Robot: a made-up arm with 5 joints.
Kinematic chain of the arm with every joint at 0, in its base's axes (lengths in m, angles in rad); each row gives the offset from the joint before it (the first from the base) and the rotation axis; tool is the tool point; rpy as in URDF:
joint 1: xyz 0 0 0.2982 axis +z
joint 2: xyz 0 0 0 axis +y
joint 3: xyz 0.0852 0 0.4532 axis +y
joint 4: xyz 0.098 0 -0.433 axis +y
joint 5: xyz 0.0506 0 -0.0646 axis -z
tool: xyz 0 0 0 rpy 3.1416 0 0
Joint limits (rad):
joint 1: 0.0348..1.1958
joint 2: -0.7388..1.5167
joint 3: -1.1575..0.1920
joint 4: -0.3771..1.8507
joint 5: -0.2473..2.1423
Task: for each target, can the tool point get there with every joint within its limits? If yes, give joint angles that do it. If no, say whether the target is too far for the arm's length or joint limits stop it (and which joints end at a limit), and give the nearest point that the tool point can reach.
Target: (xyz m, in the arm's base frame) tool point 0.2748 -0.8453 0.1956
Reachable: no: joint limits stop it (at a limit: joint 1, joint 2, joint 3) | nearest point -0.0246 -0.0626 0.1996 | short by 0.838 m
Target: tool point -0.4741 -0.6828 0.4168
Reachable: no: joint limits stop it (at a limit: joint 2, joint 3) | nearest point -0.0369 -0.0532 0.2204 | short by 0.791 m
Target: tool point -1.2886 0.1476 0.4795
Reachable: no: too far | nearest point -0.0654 -0.0023 0.2174 | short by 1.260 m
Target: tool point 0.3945 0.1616 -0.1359
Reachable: yes | joints 0.3889 1.1906 -0.8789 0.1893 1.3848
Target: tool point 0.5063 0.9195 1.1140
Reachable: no: too far | nearest point 0.2744 0.4984 0.7404 | short by 0.609 m
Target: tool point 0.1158 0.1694 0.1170
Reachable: yes | joints 0.9711 0.7765 -0.3457 1.6773 0.7889
